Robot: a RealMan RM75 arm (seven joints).
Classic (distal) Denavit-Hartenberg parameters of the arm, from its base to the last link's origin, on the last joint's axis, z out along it. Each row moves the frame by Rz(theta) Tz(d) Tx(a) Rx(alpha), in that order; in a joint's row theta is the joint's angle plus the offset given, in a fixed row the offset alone. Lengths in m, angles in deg.
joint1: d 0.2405  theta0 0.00  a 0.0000  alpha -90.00
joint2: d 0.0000  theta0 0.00  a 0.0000  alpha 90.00
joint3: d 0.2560  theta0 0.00  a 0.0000  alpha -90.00
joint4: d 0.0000  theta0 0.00  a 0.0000  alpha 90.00
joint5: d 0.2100  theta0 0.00  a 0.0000  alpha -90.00
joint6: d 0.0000  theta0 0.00  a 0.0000  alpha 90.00
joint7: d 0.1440  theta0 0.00  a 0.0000  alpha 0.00
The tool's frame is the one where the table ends.
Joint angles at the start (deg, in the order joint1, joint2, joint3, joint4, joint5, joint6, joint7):
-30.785 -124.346 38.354 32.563 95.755 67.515 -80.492
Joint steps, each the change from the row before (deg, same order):
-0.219 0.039 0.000 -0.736 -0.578 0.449 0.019
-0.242 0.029 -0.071 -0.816 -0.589 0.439 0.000
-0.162 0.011 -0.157 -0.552 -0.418 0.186 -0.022
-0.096 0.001 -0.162 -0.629 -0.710 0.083 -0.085
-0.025 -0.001 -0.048 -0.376 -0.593 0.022 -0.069
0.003 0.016 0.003 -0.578 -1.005 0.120 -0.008
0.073 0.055 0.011 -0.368 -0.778 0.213 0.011
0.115 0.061 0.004 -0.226 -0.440 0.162 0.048
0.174 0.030 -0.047 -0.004 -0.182 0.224 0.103
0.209 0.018 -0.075 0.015 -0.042 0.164 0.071
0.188 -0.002 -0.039 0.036 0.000 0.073 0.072
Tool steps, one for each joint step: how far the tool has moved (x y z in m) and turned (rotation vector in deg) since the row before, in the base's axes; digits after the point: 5 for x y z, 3 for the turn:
0.00173 -0.00044 -0.00163 -0.301 -0.965 -0.134
0.00168 -0.00047 -0.00175 -0.302 -1.058 -0.051
0.00076 -0.00010 -0.00088 -0.084 -0.748 0.135
0.00029 -0.00012 -0.00065 0.059 -1.011 0.412
0.00012 -0.00003 -0.00020 0.111 -0.710 0.314
0.00020 -0.00026 -0.00019 0.202 -1.081 0.375
-0.00012 -0.00041 0.00045 0.203 -0.798 0.211
-0.00061 -0.00058 0.00042 0.127 -0.424 0.147
-0.00071 -0.00077 0.00067 0.144 -0.161 -0.008
-0.00113 -0.00098 0.00046 0.084 -0.065 0.075
-0.00106 -0.00084 0.00022 0.062 0.018 0.091

